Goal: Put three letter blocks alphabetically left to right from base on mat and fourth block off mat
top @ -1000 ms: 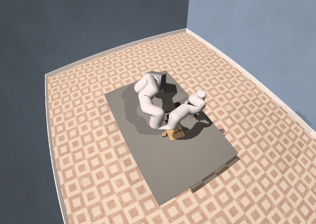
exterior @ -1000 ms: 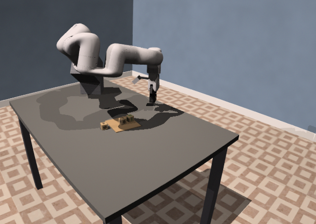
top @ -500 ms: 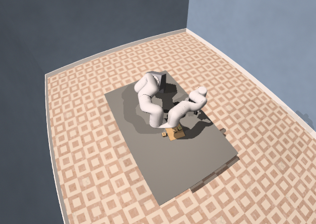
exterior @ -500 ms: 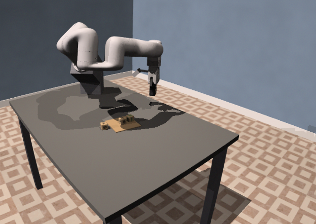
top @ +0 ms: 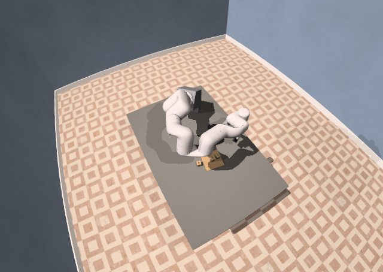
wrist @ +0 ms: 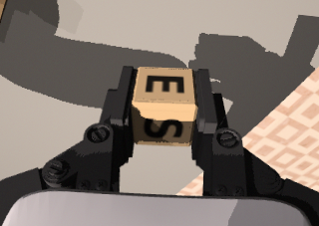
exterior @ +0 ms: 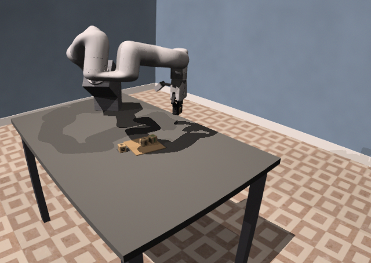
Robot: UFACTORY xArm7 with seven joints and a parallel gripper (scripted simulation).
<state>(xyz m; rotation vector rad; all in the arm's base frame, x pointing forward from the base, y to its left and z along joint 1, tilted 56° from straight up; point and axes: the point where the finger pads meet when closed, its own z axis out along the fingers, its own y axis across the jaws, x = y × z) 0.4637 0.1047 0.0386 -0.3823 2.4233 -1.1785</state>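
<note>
Now: the tan mat 60 mm behind my hand, 200 mm to the right of it and 120 mm below it.
</note>
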